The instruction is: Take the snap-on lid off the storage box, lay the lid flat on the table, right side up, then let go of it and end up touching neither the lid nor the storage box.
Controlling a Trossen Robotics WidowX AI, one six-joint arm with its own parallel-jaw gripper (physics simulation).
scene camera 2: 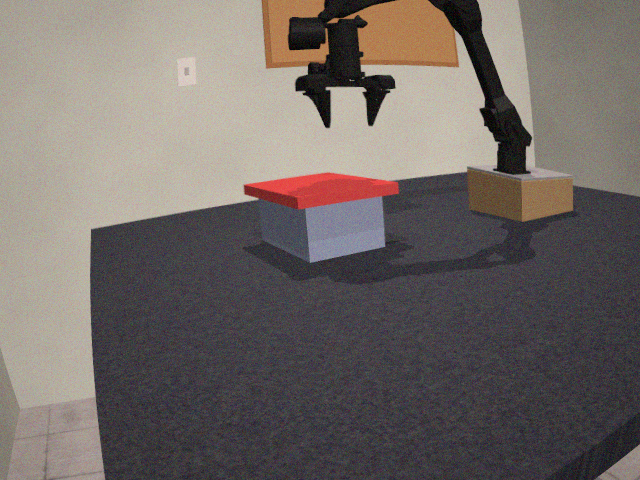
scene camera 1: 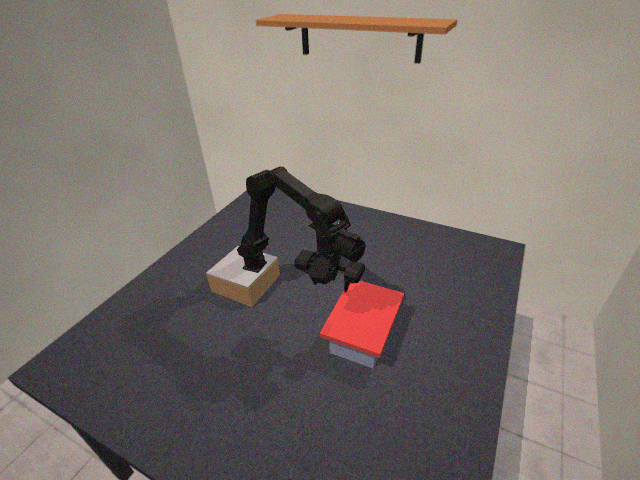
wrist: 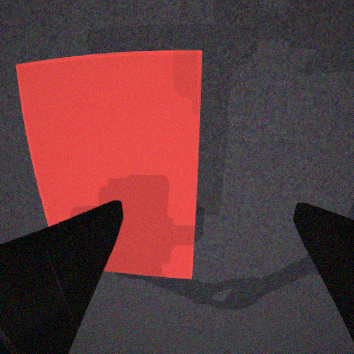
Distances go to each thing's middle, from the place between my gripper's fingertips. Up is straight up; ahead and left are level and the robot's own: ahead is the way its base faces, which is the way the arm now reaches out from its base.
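Scene:
Red lid (scene camera 1: 362, 319): 90 mm forward of my hand, 30 mm left of it, 100 mm below it.

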